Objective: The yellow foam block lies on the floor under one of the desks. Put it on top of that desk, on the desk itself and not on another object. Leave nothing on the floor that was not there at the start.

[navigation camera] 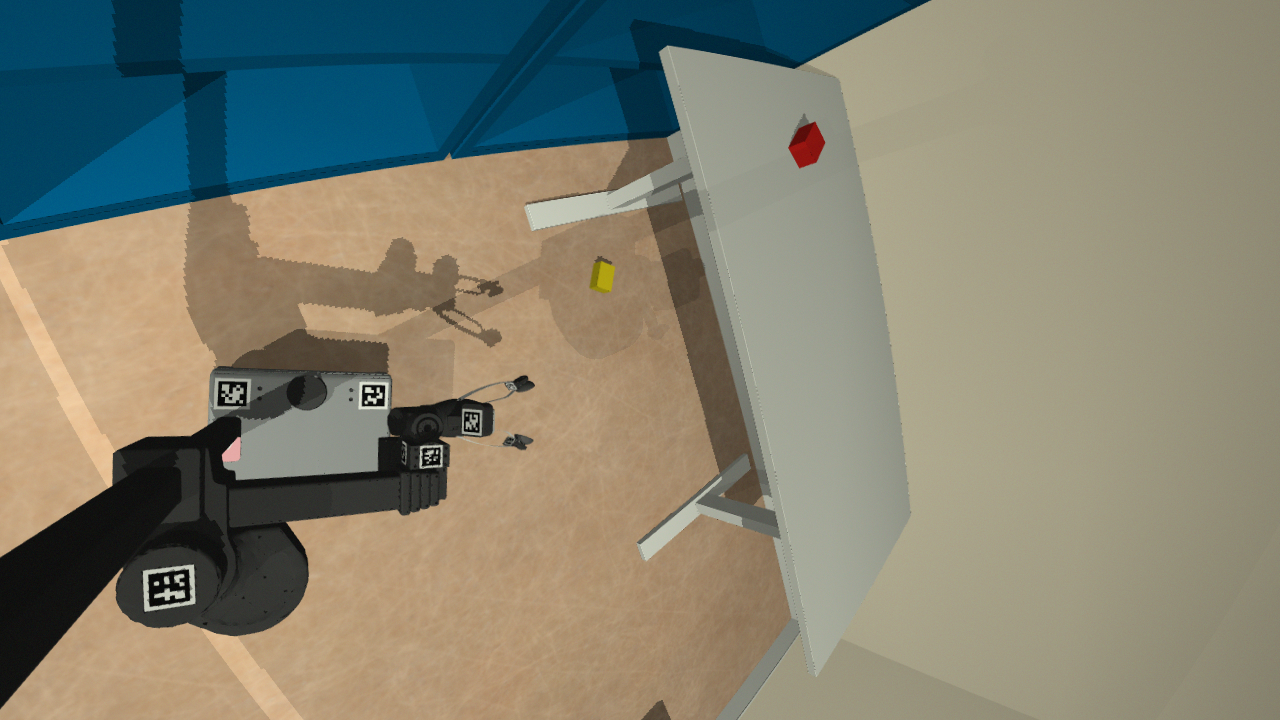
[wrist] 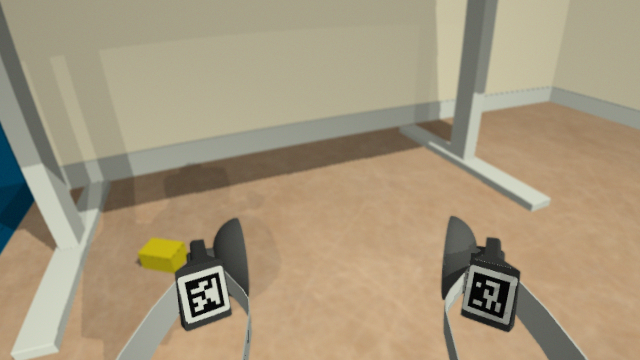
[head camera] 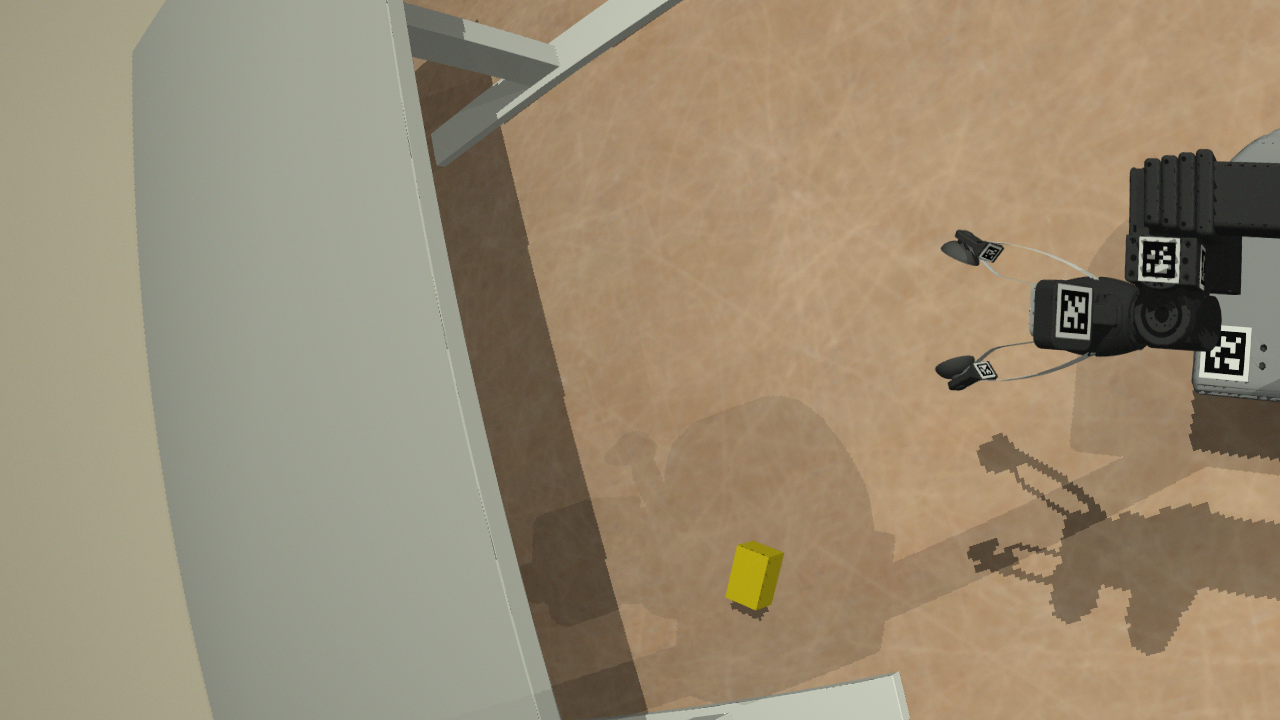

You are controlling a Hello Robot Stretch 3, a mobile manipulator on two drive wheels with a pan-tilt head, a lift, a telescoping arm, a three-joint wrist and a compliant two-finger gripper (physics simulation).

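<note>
The yellow foam block lies on the floor in front of the desk, near one of its leg feet. In the wrist view it shows at the left, beyond the left fingertip, which overlaps its right edge. The light grey desk stands along the wall. My gripper is open with its fingers wide apart and empty, and points toward the desk. It is apart from the block, to one side of it.
A red block stands on the desk top near its far end. Blue shelving stands beside that end of the desk. The desk's feet reach out over the floor on both sides. A wall is behind the desk.
</note>
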